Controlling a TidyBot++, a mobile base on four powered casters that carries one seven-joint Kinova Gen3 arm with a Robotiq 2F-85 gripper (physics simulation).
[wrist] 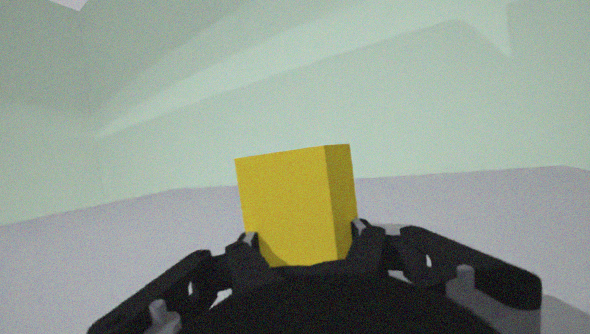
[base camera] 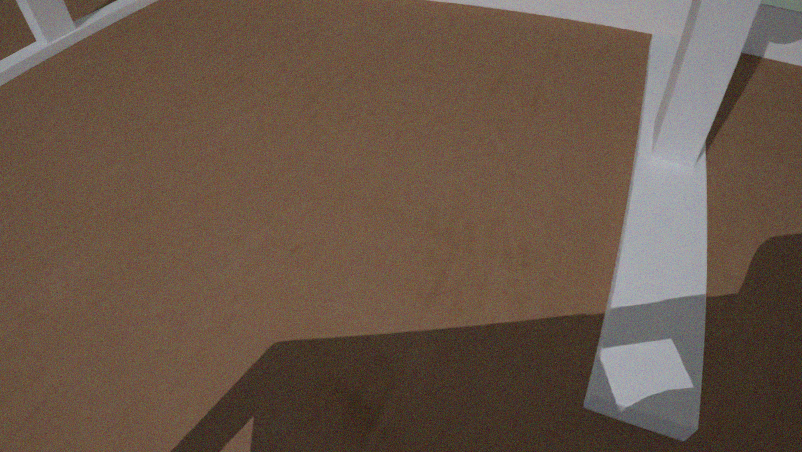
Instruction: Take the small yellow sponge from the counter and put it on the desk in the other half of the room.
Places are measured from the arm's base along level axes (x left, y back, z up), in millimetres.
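Where they show: gripper, fingertip midpoint: (wrist: pixel 303 231).
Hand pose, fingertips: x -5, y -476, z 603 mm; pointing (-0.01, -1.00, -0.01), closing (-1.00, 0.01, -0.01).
After its pixels a point has its place.
The yellow sponge (wrist: pixel 286 200) @[x 3, y -440, z 635 mm] is a plain block in the wrist view, upright between the fingers and sticking out past their tips. My gripper (wrist: pixel 303 231) @[x -5, y -476, z 603 mm] is shut on the sponge, one black finger against each side. The sponge's lower end is hidden by the gripper. Neither the sponge nor the gripper shows in the base view. Neither the counter nor a desk top can be made out for certain in these views.
In the base view a white post (base camera: pixel 696 84) @[x -316, y -501, z -273 mm] stands on a long white foot (base camera: pixel 662 235) at the right, on the brown floor (base camera: pixel 365 179) @[x 27, y -538, z -396 mm]. A white frame bar (base camera: pixel 95 34) crosses the upper left. A pale green wall (wrist: pixel 400 110) @[x -358, y -1003, z 754 mm] shows in the wrist view.
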